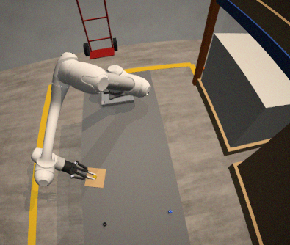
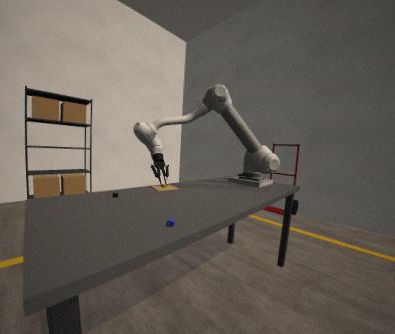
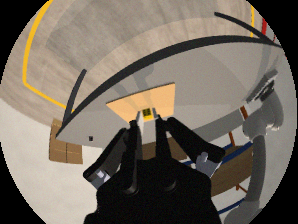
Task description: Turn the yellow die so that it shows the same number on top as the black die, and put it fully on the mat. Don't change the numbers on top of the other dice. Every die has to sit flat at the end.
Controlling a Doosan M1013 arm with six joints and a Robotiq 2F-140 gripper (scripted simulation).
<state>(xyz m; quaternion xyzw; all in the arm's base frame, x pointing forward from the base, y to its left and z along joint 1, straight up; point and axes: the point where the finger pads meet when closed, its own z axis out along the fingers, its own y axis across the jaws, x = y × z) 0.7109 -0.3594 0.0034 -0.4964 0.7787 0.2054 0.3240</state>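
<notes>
My hand is 3 cm above the yellow die, 2 cm to the right of it and 1 cm short of it. Round my hand: blue die: 45 cm to the left, 39 cm ahead, 3 cm below; then tan mat: 4 cm below, 2 cm to the left, 1 cm ahead; then black die: 35 cm ahead, 3 cm below, 2 cm to the left.
</notes>
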